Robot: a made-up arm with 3 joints. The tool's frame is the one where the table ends. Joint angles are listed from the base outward.
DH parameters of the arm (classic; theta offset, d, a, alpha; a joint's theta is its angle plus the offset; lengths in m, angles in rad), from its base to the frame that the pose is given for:
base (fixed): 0 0.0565 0 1.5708
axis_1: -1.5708 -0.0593 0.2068 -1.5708
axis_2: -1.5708 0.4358 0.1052 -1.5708
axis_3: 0.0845 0 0.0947 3.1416
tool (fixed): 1.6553 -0.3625 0 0
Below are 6 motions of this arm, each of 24 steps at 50 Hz.
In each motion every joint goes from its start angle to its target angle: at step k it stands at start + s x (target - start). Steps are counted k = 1, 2, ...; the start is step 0. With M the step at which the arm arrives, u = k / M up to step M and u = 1 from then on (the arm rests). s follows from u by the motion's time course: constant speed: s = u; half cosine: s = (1 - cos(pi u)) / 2; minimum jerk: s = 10 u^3 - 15 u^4 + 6 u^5.
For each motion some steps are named. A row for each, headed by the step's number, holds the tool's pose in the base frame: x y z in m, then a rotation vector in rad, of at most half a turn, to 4 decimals.
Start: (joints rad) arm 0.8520 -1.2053 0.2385
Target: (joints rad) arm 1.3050 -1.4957 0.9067
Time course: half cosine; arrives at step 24
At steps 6, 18, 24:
6: 0.3524 -0.3453 0.2870 -1.0264 -0.9953 -0.8485
18: 0.1993 -0.3200 0.3707 -0.8232 -1.5420 -1.4973
24: 0.1683 -0.3140 0.3802 -0.7559 -1.6553 -1.6280

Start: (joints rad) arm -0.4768 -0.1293 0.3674
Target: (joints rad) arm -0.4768 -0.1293 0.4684
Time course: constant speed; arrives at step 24
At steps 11, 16, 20, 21, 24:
11: 0.0983 -0.1743 -0.6043 -0.2232 0.4426 -0.3744
16: 0.0966 -0.1733 -0.6036 -0.2280 0.4405 -0.3950
20: 0.0954 -0.1725 -0.6030 -0.2319 0.4388 -0.4115
21: 0.0951 -0.1723 -0.6029 -0.2328 0.4384 -0.4156
24: 0.0941 -0.1717 -0.6025 -0.2357 0.4371 -0.4280

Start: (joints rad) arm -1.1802 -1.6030 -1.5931
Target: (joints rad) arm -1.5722 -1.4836 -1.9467
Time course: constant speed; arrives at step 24
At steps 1, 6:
1: 0.1127 -0.3001 -0.4691 -0.3766 2.0552 2.0437
6: 0.0542 -0.3030 -0.4812 -0.1964 2.1277 2.1267

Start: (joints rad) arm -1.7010 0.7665 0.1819
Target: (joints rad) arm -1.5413 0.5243 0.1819
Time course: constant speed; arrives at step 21
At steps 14, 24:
14: -0.6263 0.1038 -0.3396 0.3307 1.5914 -0.6211
24: -0.6066 0.0706 -0.3724 0.2792 1.5459 -0.5463

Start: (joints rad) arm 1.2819 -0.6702 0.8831
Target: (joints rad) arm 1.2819 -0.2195 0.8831
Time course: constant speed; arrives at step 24
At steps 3, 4, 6, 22, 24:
3: 0.4965 -0.2794 0.2822 0.0568 -1.4267 -1.1293
4: 0.5025 -0.2755 0.2804 0.0733 -1.4206 -1.1184
6: 0.5144 -0.2674 0.2769 0.1061 -1.4082 -1.0964
22: 0.5975 -0.1866 0.2522 0.3596 -1.2992 -0.9161
24: 0.6061 -0.1747 0.2496 0.3901 -1.2844 -0.8930

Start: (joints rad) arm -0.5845 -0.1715 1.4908
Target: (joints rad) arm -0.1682 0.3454 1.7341
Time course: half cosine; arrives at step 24
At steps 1, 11, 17, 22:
1: -0.0159 -0.1050 -0.5875 -0.5614 0.3435 -1.3937
11: 0.0889 -0.0161 -0.6054 -0.2813 0.3558 -1.5831
17: 0.1892 0.0632 -0.5897 -0.0271 0.3928 -1.6981
22: 0.2381 0.1013 -0.5708 0.0976 0.4197 -1.7364

